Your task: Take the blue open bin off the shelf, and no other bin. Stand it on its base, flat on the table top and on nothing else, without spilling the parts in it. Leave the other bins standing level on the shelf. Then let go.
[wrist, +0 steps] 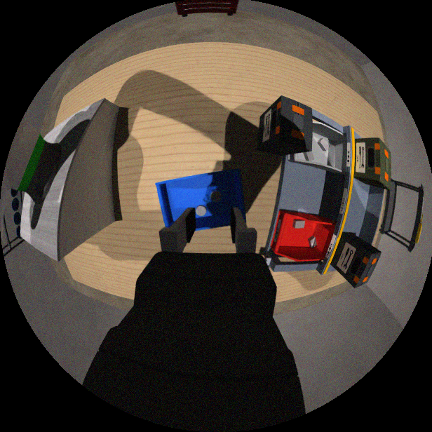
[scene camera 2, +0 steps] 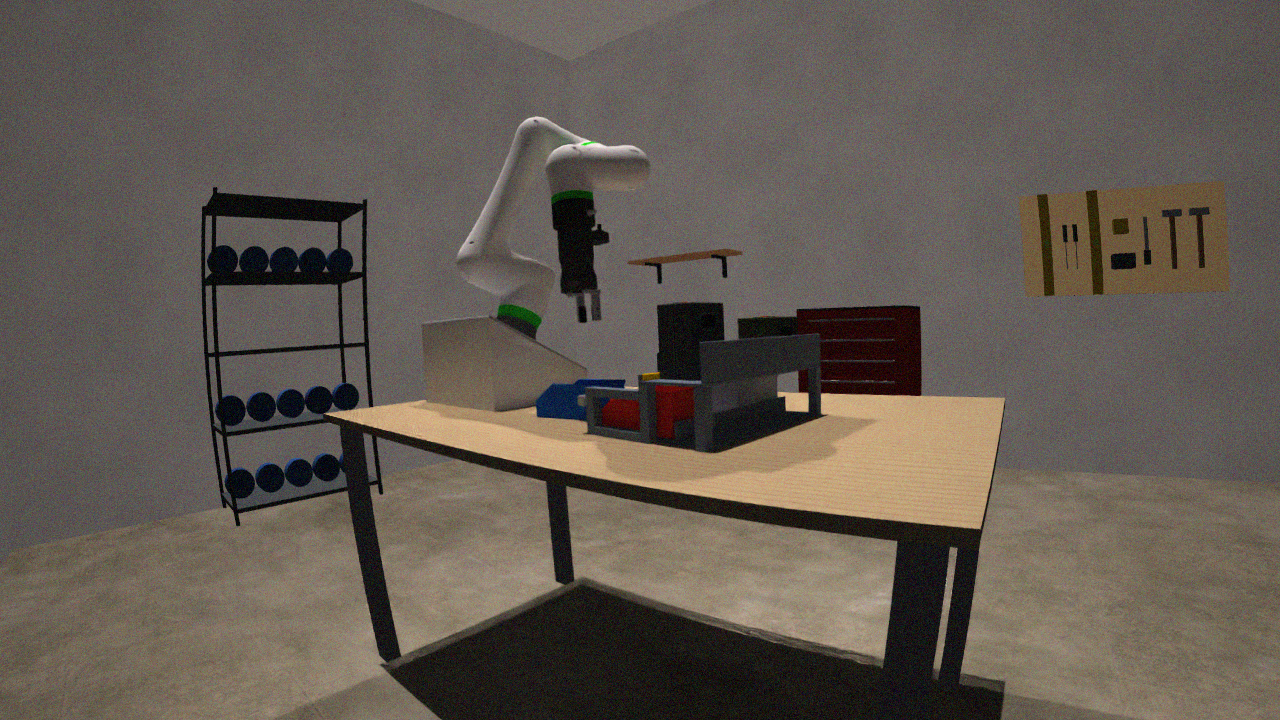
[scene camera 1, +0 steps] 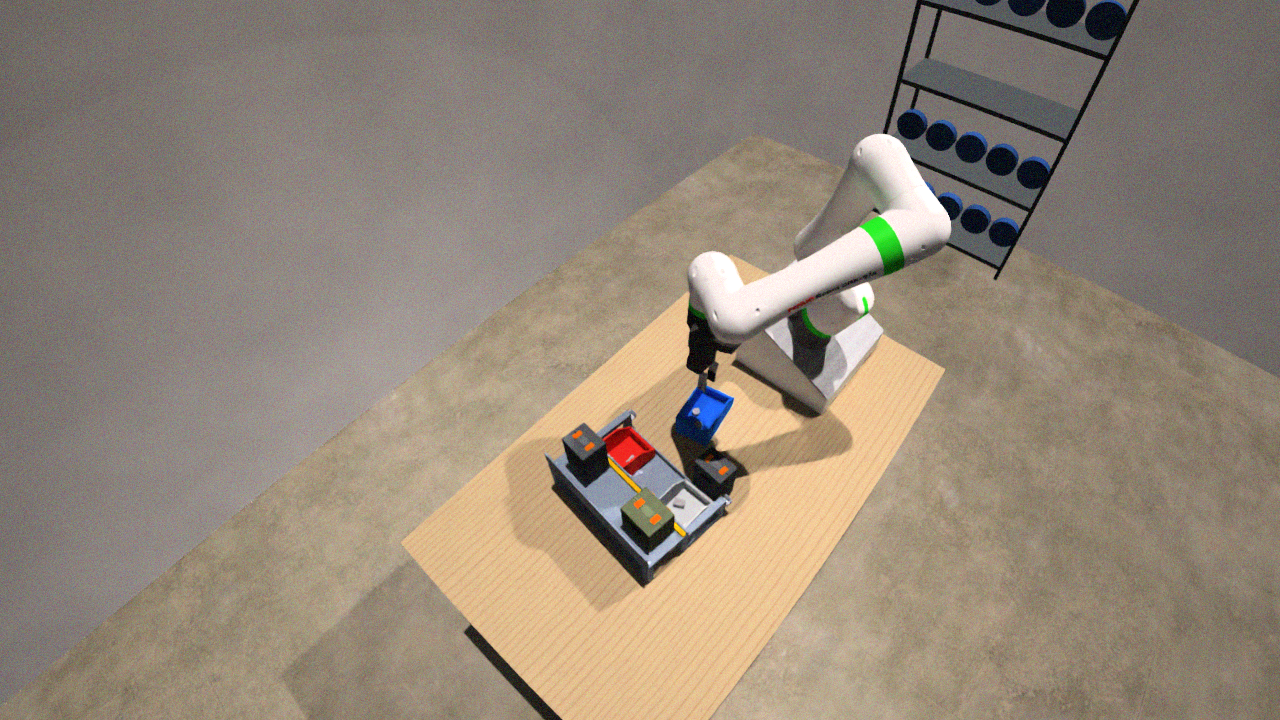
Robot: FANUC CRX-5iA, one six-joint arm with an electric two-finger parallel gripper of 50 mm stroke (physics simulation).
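The blue open bin stands upright on the table top, off the shelf and apart from it; part of its base is hidden in scene camera 2. Two round grey parts show inside it in the wrist view. My gripper is open and empty, well above the blue bin. The red bin and the light grey bin sit level on the grey shelf, with parts in them.
A black case stands at the shelf's near side, close to the blue bin. Another dark case and a green case are at the shelf's other side. The robot's pedestal is on the bin's opposite side.
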